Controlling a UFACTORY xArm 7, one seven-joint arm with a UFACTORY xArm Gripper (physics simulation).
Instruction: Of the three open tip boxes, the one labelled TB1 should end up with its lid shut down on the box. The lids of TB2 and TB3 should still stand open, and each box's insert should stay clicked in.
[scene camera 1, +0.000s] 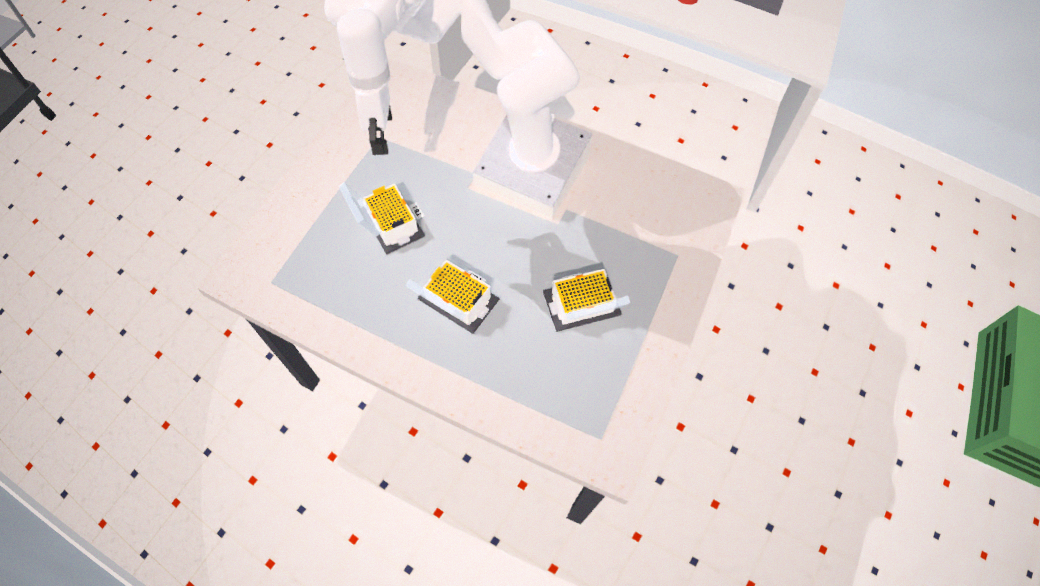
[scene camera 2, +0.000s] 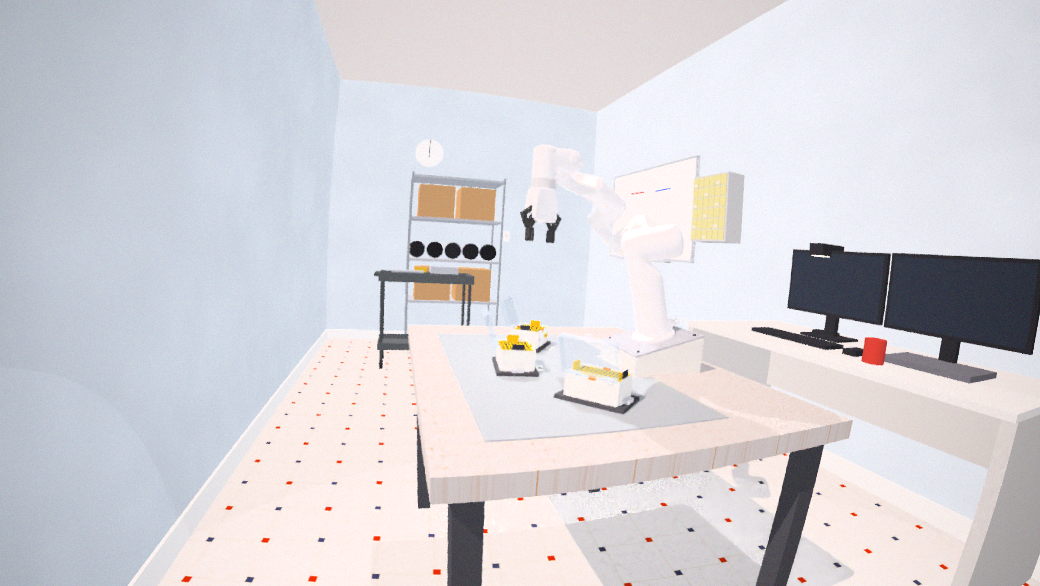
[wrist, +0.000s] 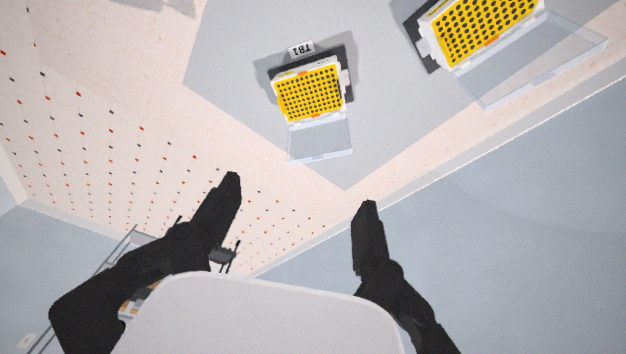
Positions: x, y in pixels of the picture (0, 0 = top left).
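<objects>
Scene camera 1 and wrist view: gripper visible, same spot on it at (scene camera 1: 379, 146) and (wrist: 388, 251). Gripper also in scene camera 2 (539, 241).
</objects>
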